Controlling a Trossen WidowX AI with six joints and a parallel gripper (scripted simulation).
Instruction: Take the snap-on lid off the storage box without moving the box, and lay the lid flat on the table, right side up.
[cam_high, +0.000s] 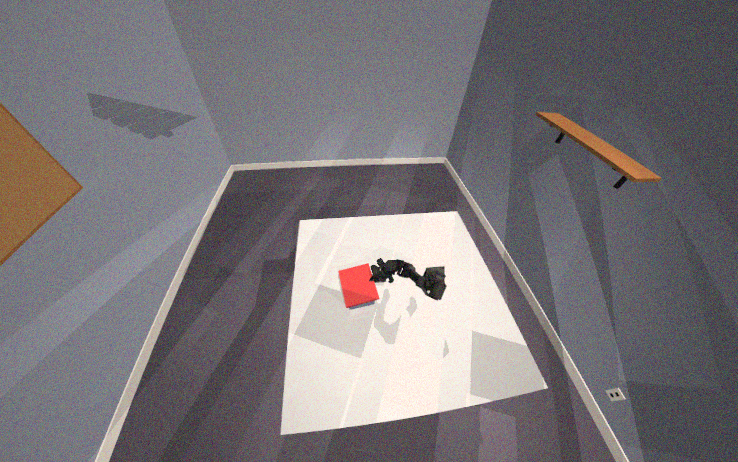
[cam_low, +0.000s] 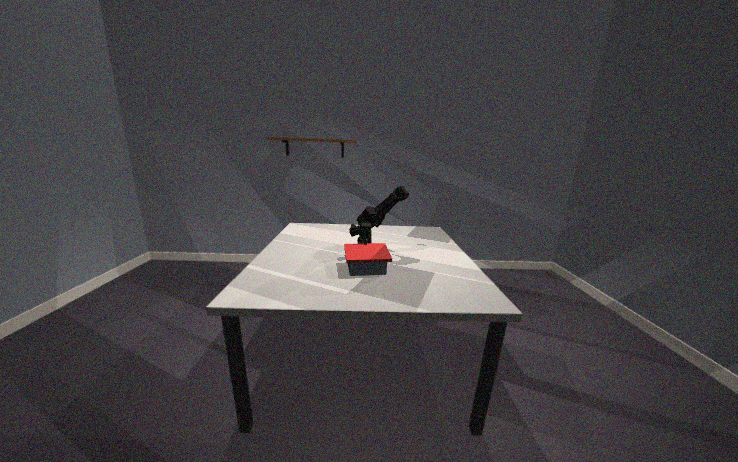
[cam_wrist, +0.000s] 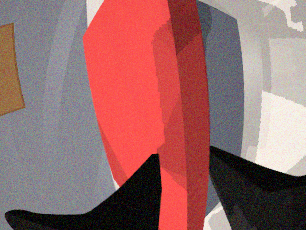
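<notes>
Right now my gripper tip is 80 mm short of the red lid. From my gripper tip the other things lie so: storage box (70 mm ahead, 60 mm below).
</notes>
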